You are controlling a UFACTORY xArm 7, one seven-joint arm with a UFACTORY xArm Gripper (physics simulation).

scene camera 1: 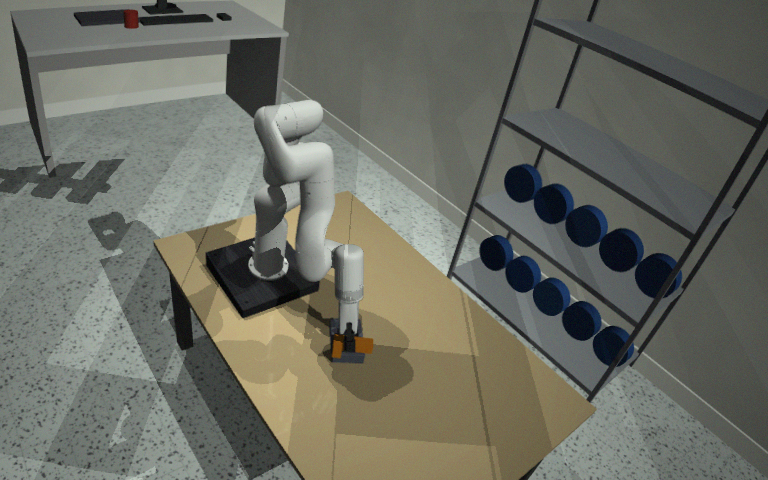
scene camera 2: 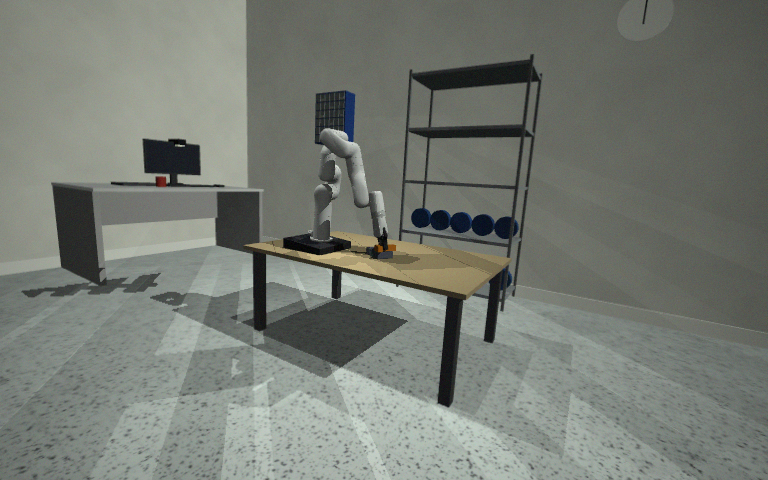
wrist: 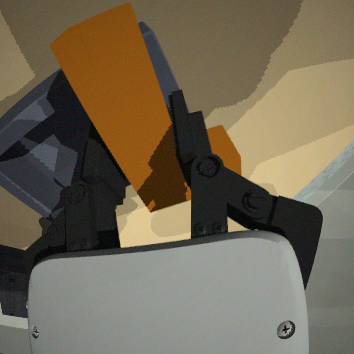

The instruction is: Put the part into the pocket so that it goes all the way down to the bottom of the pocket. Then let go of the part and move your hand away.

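Where they show: gripper, fingertip midpoint: (scene camera 1: pixel 349 347) (scene camera 2: pixel 384 250) (wrist: pixel 144 118); arm's base, link origin: (scene camera 1: pixel 268 266) (scene camera 2: pixel 321 239).
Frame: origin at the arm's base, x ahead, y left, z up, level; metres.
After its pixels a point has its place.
Note:
The orange part (scene camera 1: pixel 363 345) @(z 0.019, x 0.430, y -0.014 m) (scene camera 2: pixel 386 247) (wrist: pixel 112 100) @(z 0.020, x 0.415, y -0.003 m) is a block with a side arm that shows beyond the right finger in the wrist view. My gripper (scene camera 1: pixel 349 343) @(z -0.007, x 0.397, y -0.029 m) (scene camera 2: pixel 383 247) @(z -0.007, x 0.397, y -0.029 m) (wrist: pixel 144 118) @(z -0.007, x 0.397, y -0.029 m) is shut on it. The blue-grey block with the pocket (scene camera 1: pixel 349 358) @(z -0.027, x 0.415, y -0.045 m) (scene camera 2: pixel 383 255) @(z -0.029, x 0.406, y -0.055 m) (wrist: pixel 30 192) @(z -0.014, x 0.312, y 0.031 m) stands on the table under the part. In the wrist view the part crosses over this block, and some of the pocket's opening shows to the left of the part. The part sits above the block's rim in the scene views. Its underside is hidden, so I cannot tell whether it touches the block.
The wooden table (scene camera 1: pixel 407 418) @(z -0.047, x 0.646, y -0.059 m) (scene camera 2: pixel 441 277) @(z -0.047, x 0.748, y -0.238 m) carries the arm's black base plate (scene camera 1: pixel 243 302) @(z -0.011, x 0.076, y -0.153 m) (scene camera 2: pixel 317 244) @(z -0.007, x 0.044, y -0.108 m) behind the gripper. A shelf rack (scene camera 1: pixel 491 166) (scene camera 2: pixel 405 152) with blue discs stands beyond the table. A grey desk (scene camera 1: pixel 169 50) (scene camera 2: pixel 158 206) with a red cup (scene camera 1: pixel 130 19) (scene camera 2: pixel 160 181) is at the back left.

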